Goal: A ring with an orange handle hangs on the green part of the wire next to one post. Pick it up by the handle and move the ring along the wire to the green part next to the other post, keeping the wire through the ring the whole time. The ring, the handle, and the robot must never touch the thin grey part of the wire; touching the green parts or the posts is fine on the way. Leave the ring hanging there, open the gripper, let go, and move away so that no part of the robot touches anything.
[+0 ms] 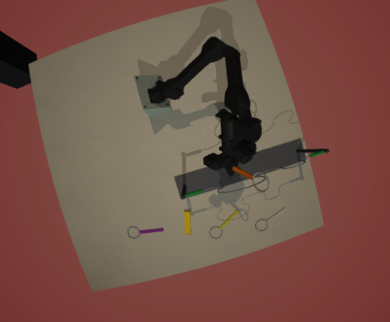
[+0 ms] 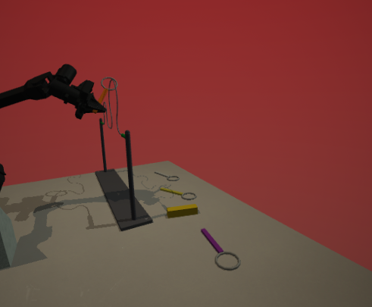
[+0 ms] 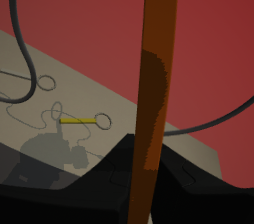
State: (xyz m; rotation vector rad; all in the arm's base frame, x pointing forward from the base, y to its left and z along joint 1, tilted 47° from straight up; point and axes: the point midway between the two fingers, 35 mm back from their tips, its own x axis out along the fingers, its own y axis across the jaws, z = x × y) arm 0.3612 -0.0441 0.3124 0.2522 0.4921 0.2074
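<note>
The orange-handled ring lies 70 mm above my gripper tip, 40 mm to the left of it and 10 mm ahead of it. From my gripper tip the other things lie so: yellow-handled ring: 370 mm below, 280 mm ahead, 60 mm to the right; then grey-handled ring: 370 mm below, 320 mm ahead, 180 mm to the left; then yellow block: 360 mm below, 210 mm to the right, 210 mm ahead.
</note>
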